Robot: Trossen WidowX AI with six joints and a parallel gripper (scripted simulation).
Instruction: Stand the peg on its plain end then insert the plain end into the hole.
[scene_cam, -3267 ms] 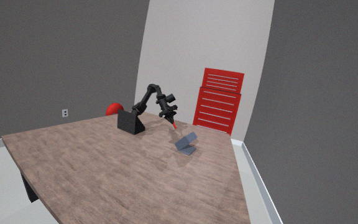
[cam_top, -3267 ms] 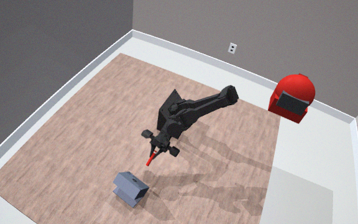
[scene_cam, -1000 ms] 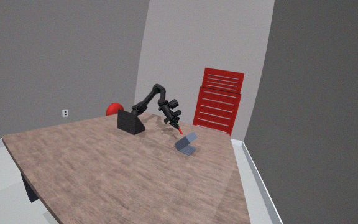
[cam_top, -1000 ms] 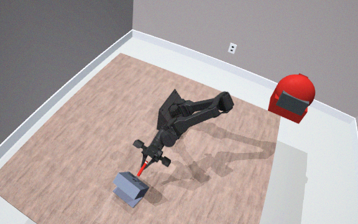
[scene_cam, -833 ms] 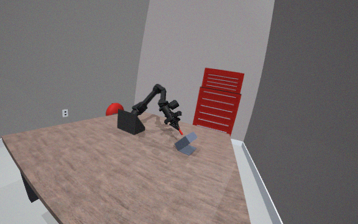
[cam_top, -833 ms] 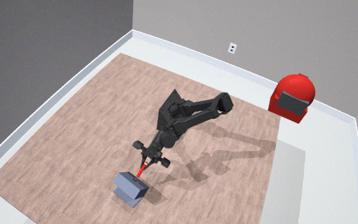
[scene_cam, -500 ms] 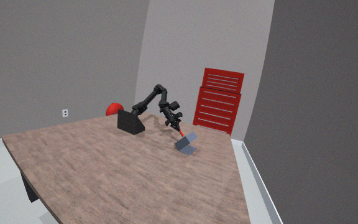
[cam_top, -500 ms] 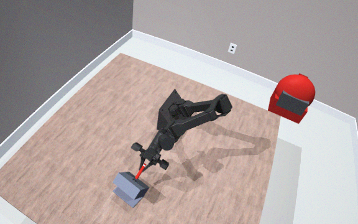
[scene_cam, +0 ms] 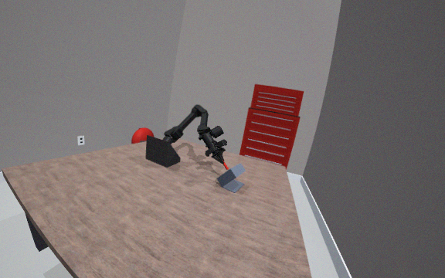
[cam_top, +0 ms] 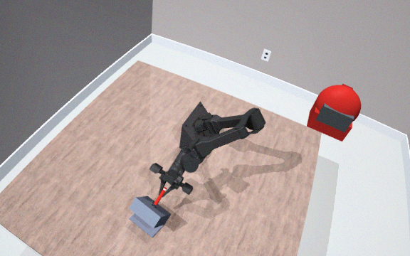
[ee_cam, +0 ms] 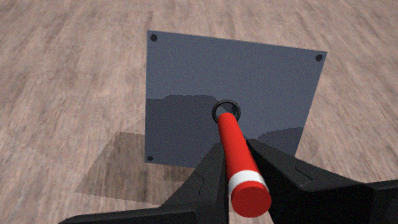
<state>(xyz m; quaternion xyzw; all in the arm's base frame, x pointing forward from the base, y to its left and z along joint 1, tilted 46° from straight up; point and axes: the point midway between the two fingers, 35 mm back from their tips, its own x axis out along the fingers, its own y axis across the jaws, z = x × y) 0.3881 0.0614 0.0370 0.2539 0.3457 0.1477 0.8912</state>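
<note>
My gripper tip is 10 mm past the red peg and 10 mm below it. Round my gripper tip: sloped panel: 60 mm ahead, 10 mm to the right, 50 mm below.
</note>
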